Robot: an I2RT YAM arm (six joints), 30 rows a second.
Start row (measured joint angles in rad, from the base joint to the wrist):
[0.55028 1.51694 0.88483 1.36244 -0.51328 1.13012]
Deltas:
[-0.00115 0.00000 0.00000 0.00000 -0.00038 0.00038]
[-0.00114 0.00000 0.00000 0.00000 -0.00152 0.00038]
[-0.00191 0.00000 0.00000 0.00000 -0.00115 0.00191]
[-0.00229 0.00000 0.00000 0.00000 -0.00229 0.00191]
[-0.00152 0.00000 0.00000 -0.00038 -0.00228 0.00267]
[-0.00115 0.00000 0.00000 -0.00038 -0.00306 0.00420]
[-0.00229 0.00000 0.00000 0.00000 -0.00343 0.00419]
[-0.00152 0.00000 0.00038 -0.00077 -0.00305 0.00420]
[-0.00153 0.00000 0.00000 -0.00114 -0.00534 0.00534]
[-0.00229 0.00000 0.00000 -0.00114 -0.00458 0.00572]
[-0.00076 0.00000 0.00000 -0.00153 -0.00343 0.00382]
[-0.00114 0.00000 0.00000 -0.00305 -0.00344 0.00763]
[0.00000 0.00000 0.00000 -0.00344 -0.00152 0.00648]
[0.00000 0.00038 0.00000 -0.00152 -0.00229 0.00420]
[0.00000 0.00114 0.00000 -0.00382 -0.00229 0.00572]
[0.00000 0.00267 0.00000 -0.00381 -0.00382 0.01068]
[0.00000 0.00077 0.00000 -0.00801 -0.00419 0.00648]
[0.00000 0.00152 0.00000 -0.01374 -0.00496 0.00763]
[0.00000 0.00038 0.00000 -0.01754 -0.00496 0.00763]
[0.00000 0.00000 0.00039 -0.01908 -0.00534 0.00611]
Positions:
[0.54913 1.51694 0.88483 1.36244 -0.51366 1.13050]
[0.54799 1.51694 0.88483 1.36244 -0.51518 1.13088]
[0.54608 1.51694 0.88483 1.36244 -0.51633 1.13279]
[0.54379 1.51694 0.88483 1.36244 -0.51862 1.13470]
[0.54227 1.51694 0.88483 1.36206 -0.52090 1.13737]
[0.54112 1.51694 0.88483 1.36168 -0.52396 1.14157]
[0.53883 1.51694 0.88483 1.36168 -0.52739 1.14576]
[0.53731 1.51694 0.88521 1.36091 -0.53044 1.14996]
[0.53578 1.51694 0.88521 1.35977 -0.53578 1.15530]
[0.53349 1.51694 0.88521 1.35863 -0.54036 1.16102]
[0.53273 1.51694 0.88521 1.35710 -0.54379 1.16484]
[0.53159 1.51694 0.88521 1.35405 -0.54723 1.17247]
[0.53159 1.51694 0.88521 1.35061 -0.54875 1.17895]
[0.53159 1.51732 0.88521 1.34909 -0.55104 1.18315]
[0.53159 1.51846 0.88521 1.34527 -0.55333 1.18887]
[0.53159 1.52113 0.88521 1.34146 -0.55715 1.19955]
[0.53159 1.52190 0.88521 1.33345 -0.56134 1.20603]
[0.53159 1.52342 0.88521 1.31971 -0.56630 1.21366]
[0.53159 1.52380 0.88521 1.30217 -0.57126 1.22129]
[0.53159 1.52380 0.88560 1.28309 -0.57660 1.22740]

